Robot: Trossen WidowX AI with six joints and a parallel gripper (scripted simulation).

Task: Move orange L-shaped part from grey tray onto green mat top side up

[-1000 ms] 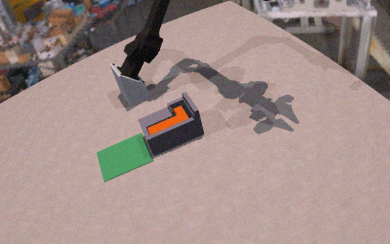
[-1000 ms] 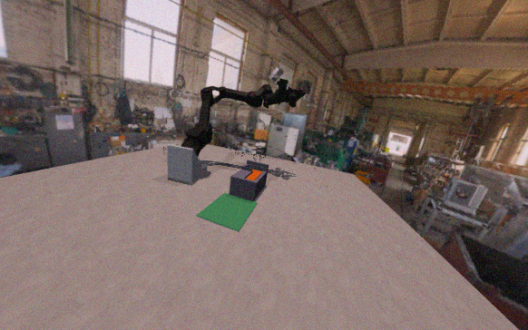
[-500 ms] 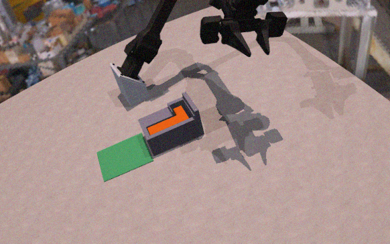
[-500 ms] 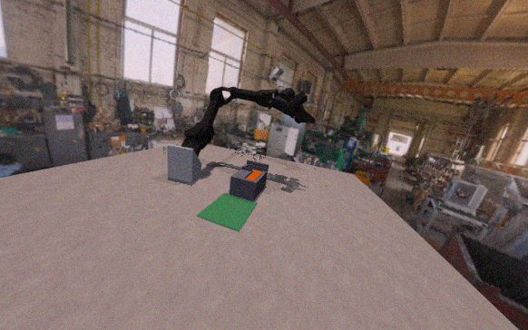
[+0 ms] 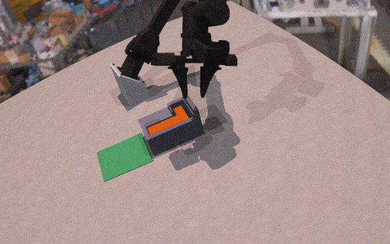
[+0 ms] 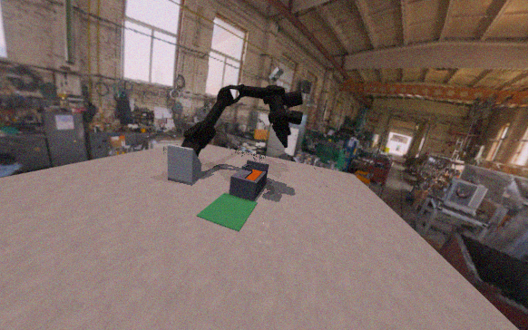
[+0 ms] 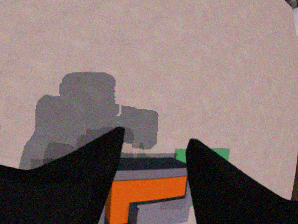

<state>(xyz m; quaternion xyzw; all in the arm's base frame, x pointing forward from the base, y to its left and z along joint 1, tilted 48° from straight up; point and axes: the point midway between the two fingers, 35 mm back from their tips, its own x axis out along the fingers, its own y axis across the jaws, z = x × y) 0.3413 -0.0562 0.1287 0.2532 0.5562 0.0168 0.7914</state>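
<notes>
Now: the orange L-shaped part 13 cm below my gripper tip, 10 cm behind it and 3 cm to the right of it. From my gripper tip the other things lie so: green mat: 19 cm to the right, 19 cm below, 14 cm behind.
</notes>
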